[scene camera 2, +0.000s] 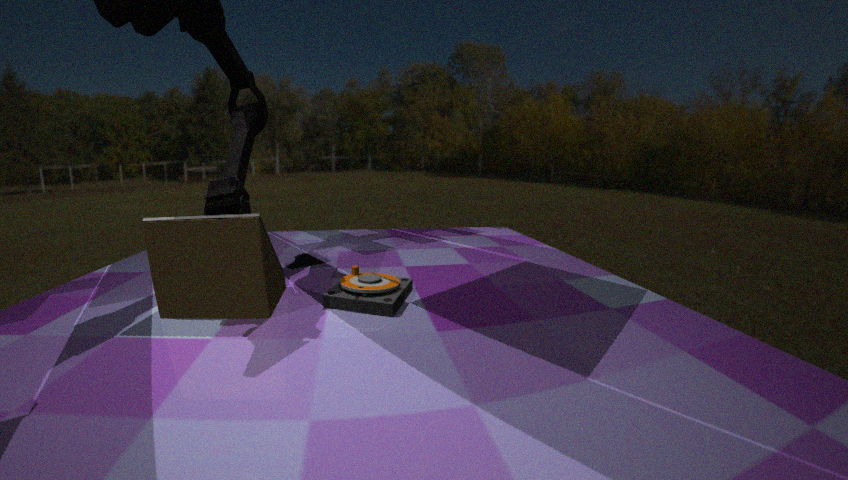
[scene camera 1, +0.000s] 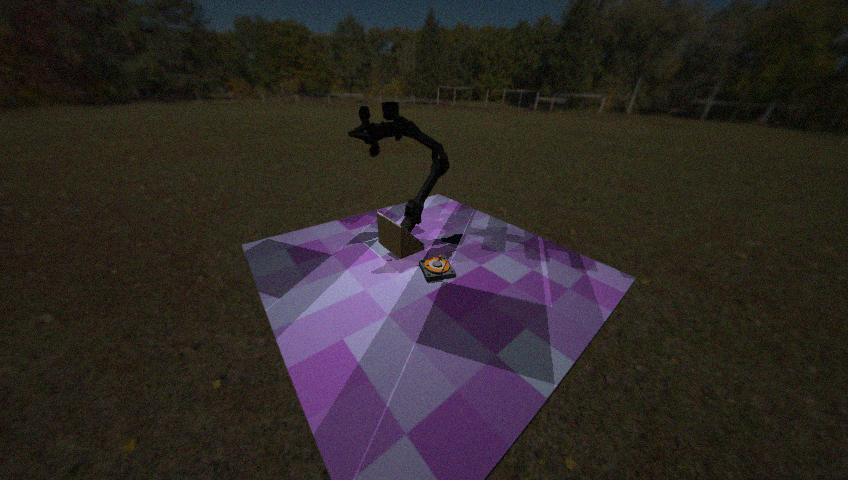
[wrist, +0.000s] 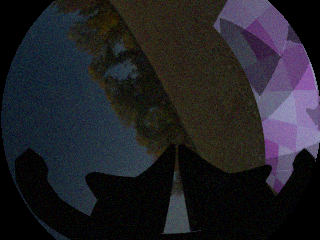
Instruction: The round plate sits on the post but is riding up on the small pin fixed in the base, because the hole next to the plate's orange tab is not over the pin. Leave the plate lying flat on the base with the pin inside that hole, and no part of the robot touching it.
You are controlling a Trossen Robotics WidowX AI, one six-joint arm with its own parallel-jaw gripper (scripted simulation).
Scene:
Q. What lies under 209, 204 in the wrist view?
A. My gripper.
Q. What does my gripper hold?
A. Nothing.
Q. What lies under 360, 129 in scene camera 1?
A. My gripper.

